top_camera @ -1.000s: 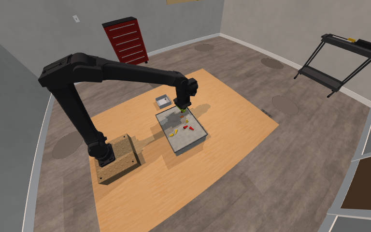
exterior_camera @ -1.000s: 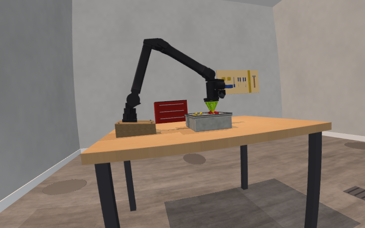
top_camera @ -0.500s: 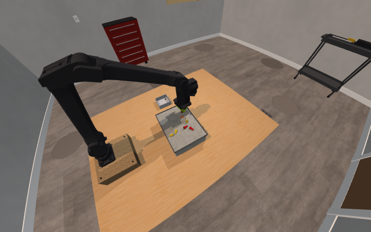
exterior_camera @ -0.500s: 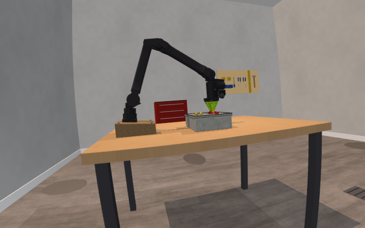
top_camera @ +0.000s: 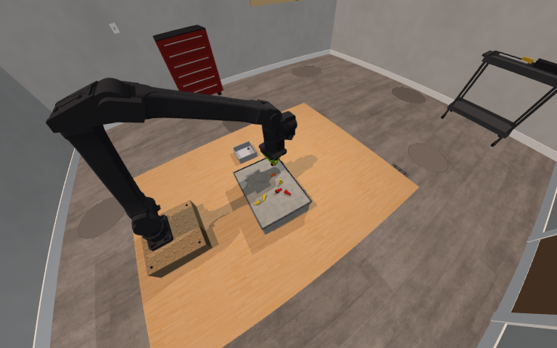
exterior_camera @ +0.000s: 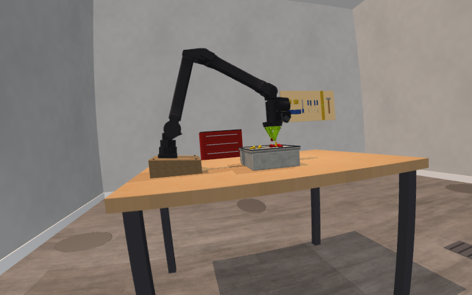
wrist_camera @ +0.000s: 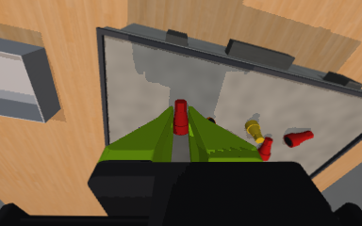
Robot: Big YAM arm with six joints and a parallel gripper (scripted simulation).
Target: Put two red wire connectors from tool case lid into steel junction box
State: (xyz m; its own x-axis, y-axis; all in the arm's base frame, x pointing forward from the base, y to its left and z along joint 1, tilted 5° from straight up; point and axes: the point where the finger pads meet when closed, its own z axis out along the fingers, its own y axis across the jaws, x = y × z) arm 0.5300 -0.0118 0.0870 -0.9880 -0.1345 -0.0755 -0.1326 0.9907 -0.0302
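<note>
My gripper is now 3 cm past the orange connector, 3 cm to the left of it and 3 cm above it. Round my hand: grey tool case 7 cm behind, 7 cm to the right, 6 cm below.
</note>
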